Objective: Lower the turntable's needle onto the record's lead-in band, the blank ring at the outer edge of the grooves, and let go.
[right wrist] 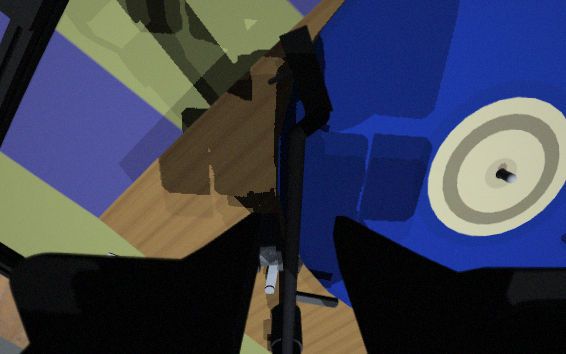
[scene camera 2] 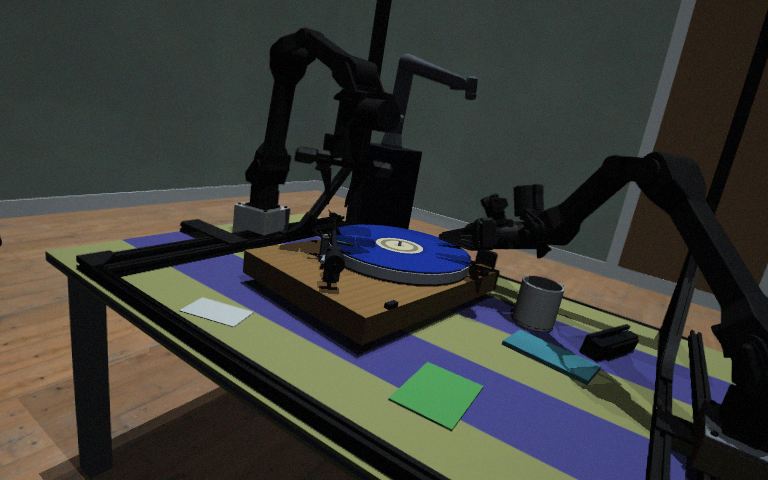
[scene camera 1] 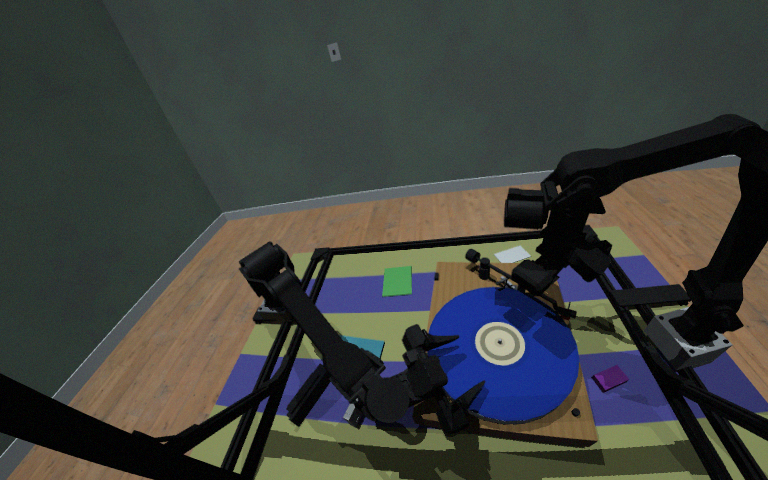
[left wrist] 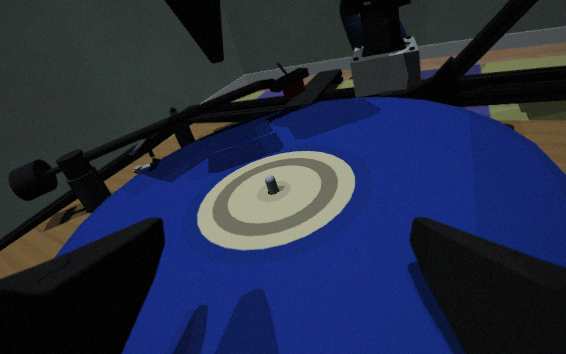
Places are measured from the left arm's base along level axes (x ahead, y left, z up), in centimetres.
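Where they show: left gripper, fingertip midpoint: (scene camera 2: 440, 235) (scene camera 1: 471, 358) (left wrist: 290, 230); right gripper, fingertip midpoint: (right wrist: 297, 224) (scene camera 2: 336, 205) (left wrist: 216, 58); left arm's base, origin of the base link: (scene camera 2: 751, 433); right arm's base, origin of the base link: (scene camera 2: 263, 205) (scene camera 1: 692, 329) (left wrist: 383, 48).
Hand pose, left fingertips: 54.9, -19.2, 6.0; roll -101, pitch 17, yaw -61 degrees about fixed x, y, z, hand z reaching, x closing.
Observation:
Things, the pixels of their centre, and the offset from my left fingertips, as dx, dy, dz.
- blue record, body centre: (left wrist: 274, 192) (right wrist: 500, 173) (scene camera 2: 399, 245) (scene camera 1: 499, 342) +6.3, +5.1, -3.3
- black tonearm, body centre: (right wrist: 291, 277) (left wrist: 164, 127) (scene camera 2: 334, 236) (scene camera 1: 515, 281) +11.9, +19.7, -0.9
- white card, body centre: (scene camera 2: 217, 311) (scene camera 1: 512, 255) +16.7, +40.9, -12.4
- green sheet, body centre: (scene camera 2: 438, 392) (scene camera 1: 397, 280) -19.9, +31.8, -12.3
- teal slab, body centre: (scene camera 2: 550, 354) (scene camera 1: 353, 350) -28.5, +7.2, -12.1
- purple block, body centre: (scene camera 1: 610, 378) +29.6, +0.5, -11.7
- grey mug, body centre: (scene camera 2: 542, 300) -22.1, -5.6, -7.7
- black object, body centre: (scene camera 2: 613, 343) (scene camera 1: 308, 393) -36.6, -5.3, -10.8
The blue record (scene camera 1: 526, 390) (scene camera 2: 430, 263) (left wrist: 325, 300) lies on the wooden turntable (scene camera 1: 450, 277) (scene camera 2: 300, 271). The black tonearm (left wrist: 125, 135) (right wrist: 294, 190) runs along the record's edge. Its headshell (scene camera 1: 566, 311) (left wrist: 292, 80) (right wrist: 307, 75) is over or near the outer rim; the needle's contact and exact band cannot be made out. My right gripper (right wrist: 297, 224) is partly open and empty, its fingertips on either side of the tonearm tube in the right wrist view; their height above it is unclear. My left gripper (scene camera 1: 470, 361) (scene camera 2: 444, 234) (left wrist: 290, 230) is wide open and empty over the opposite side of the record.
A white card (scene camera 1: 512, 254) (scene camera 2: 216, 311), a green sheet (scene camera 1: 397, 281) (scene camera 2: 436, 395) and a teal slab (scene camera 1: 368, 345) (scene camera 2: 549, 356) lie around the turntable. A purple block (scene camera 1: 610, 378) lies beside it. A grey mug (scene camera 2: 538, 302) stands near a black object (scene camera 2: 608, 342). Black rails border the table.

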